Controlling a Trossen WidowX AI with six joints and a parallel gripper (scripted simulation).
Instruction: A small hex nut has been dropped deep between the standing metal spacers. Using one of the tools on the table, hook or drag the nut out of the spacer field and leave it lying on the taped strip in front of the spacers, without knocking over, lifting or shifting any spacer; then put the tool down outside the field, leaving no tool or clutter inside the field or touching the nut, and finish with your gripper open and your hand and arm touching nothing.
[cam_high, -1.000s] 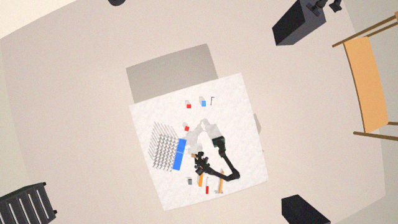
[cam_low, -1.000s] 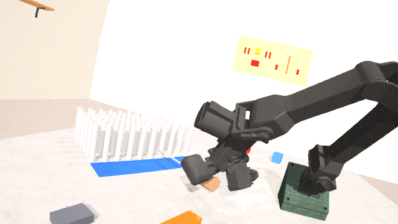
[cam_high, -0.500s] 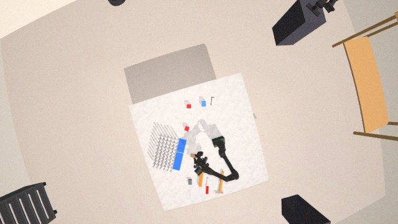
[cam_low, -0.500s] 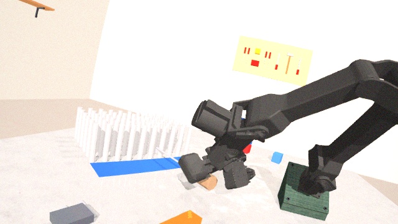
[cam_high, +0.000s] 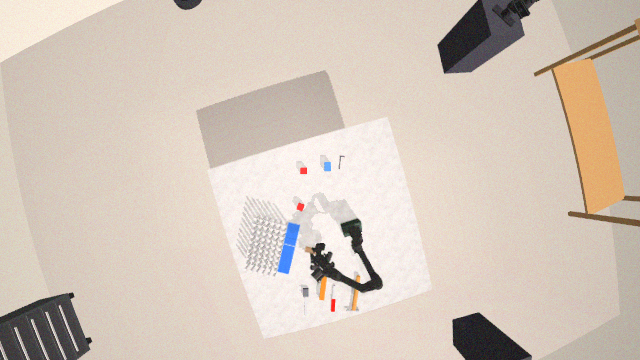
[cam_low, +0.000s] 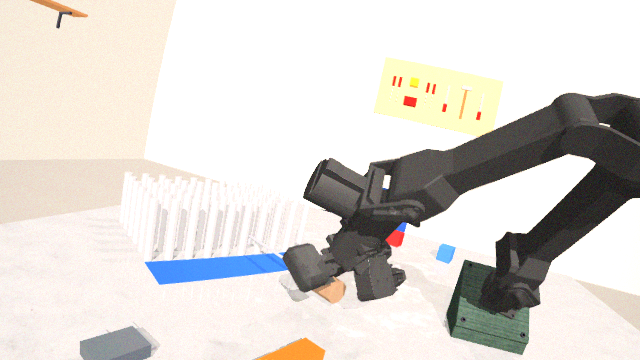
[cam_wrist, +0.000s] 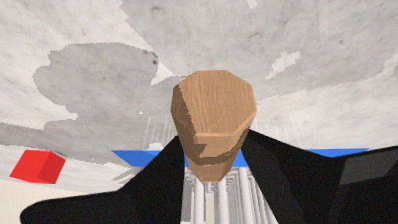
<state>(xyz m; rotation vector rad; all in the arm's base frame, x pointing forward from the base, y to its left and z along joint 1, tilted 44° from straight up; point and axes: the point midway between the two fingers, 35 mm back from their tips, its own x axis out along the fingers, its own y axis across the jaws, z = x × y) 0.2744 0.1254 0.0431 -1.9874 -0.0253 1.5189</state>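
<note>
Now: the blue taped strip 150 mm ahead of my gripper tip, 20 mm to the right of it and 30 mm below it. Also, from my gripper tip: hex nut: 300 mm ahead, 120 mm to the right, 30 mm below; then wooden-handled tool: 90 mm ahead, 40 mm to the right; then red-handled tool: 100 mm behind, 380 mm to the left, 30 mm below.
</note>
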